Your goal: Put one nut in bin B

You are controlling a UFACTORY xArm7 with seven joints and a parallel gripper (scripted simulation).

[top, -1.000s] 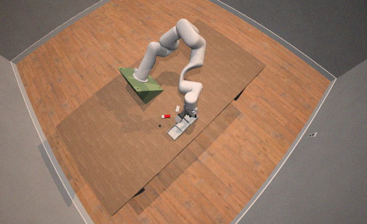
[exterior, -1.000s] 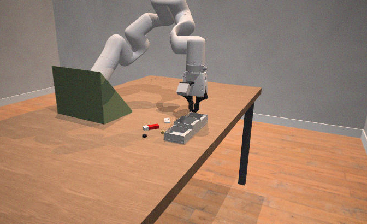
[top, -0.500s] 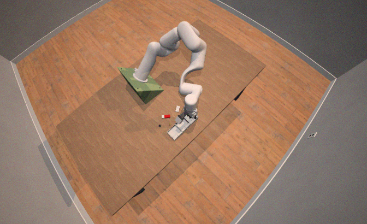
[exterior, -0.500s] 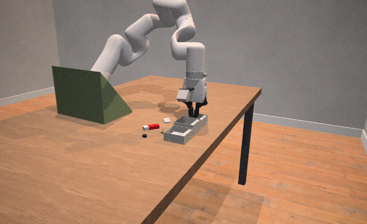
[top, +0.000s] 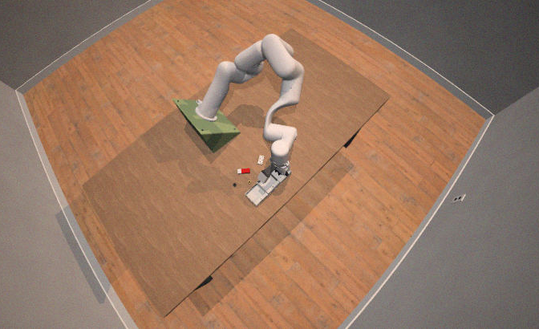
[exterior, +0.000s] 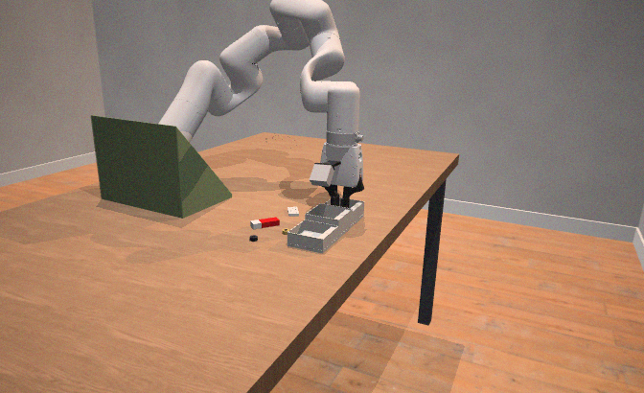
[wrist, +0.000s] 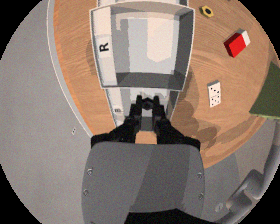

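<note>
Now: the white die 120 mm behind my hand, 30 mm below it and 10 mm to the right of it. Also, from my hand: yellow nut (140 mm to the right, 80 mm behind, 30 mm below).
</note>
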